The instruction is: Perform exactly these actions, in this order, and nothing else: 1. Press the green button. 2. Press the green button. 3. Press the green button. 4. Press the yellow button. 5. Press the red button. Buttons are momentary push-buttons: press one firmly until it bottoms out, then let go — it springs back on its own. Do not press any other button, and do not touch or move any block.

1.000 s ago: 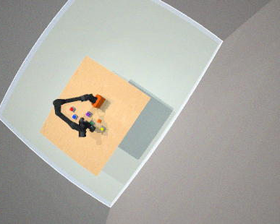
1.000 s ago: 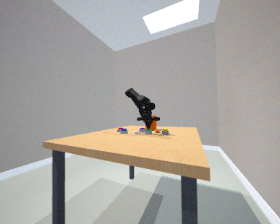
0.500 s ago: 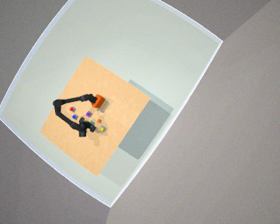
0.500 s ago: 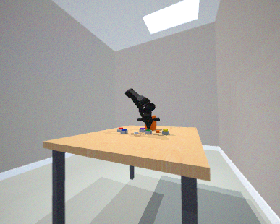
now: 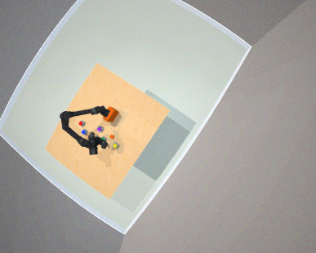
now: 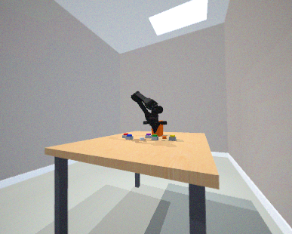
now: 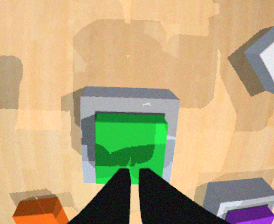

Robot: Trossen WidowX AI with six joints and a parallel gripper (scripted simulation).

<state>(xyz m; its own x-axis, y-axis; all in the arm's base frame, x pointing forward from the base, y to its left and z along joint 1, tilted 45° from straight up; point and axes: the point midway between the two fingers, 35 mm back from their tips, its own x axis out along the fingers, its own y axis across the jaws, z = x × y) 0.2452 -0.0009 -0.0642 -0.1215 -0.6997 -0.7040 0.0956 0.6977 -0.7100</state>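
My gripper tip is 2 cm above the green button. Also, from my gripper tip: purple button (7 cm behind, 8 cm to the right, 2 cm below); then small orange block (6 cm behind, 7 cm to the left, 4 cm below); then white block (4 cm ahead, 10 cm to the right, 4 cm below).
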